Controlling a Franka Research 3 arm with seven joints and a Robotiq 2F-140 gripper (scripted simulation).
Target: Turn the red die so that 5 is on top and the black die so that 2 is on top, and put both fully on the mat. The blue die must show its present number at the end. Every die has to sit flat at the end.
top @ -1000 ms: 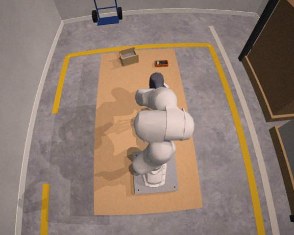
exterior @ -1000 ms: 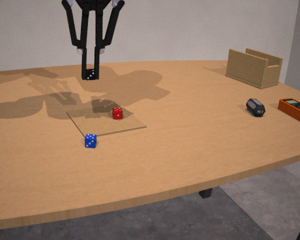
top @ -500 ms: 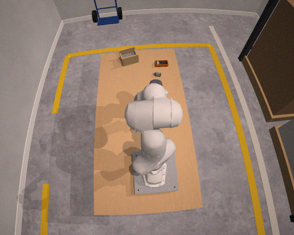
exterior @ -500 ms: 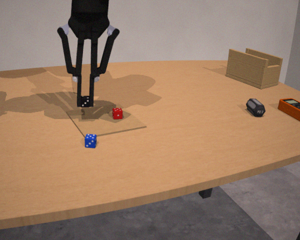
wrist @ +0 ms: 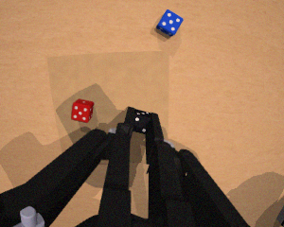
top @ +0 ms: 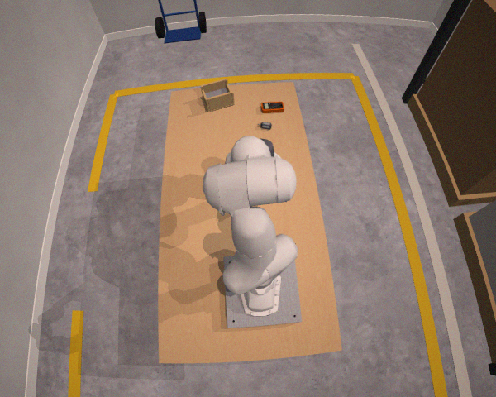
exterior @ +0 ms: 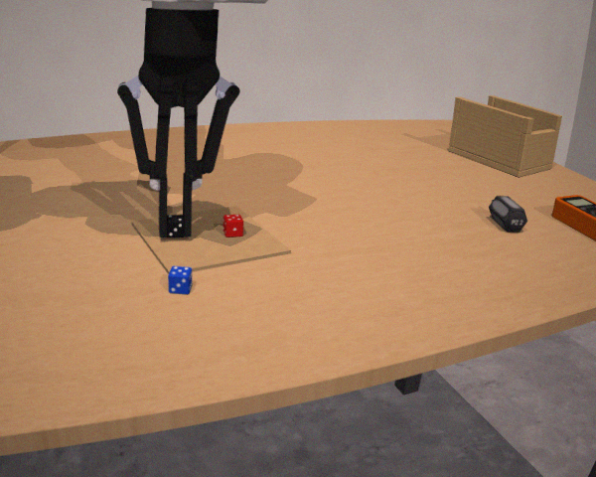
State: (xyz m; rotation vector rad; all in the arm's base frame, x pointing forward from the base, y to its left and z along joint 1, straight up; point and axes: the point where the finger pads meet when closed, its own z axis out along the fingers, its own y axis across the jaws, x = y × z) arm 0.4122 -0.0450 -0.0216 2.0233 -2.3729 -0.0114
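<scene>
Now: hand 2 cm above the black die. Also, from my hand: red die (7 cm ahead, 3 cm below, 1 cm to the right); then thin tan mat (4 cm below, 4 cm ahead); then blue die (11 cm to the right, 3 cm below, 2 cm behind).
</scene>
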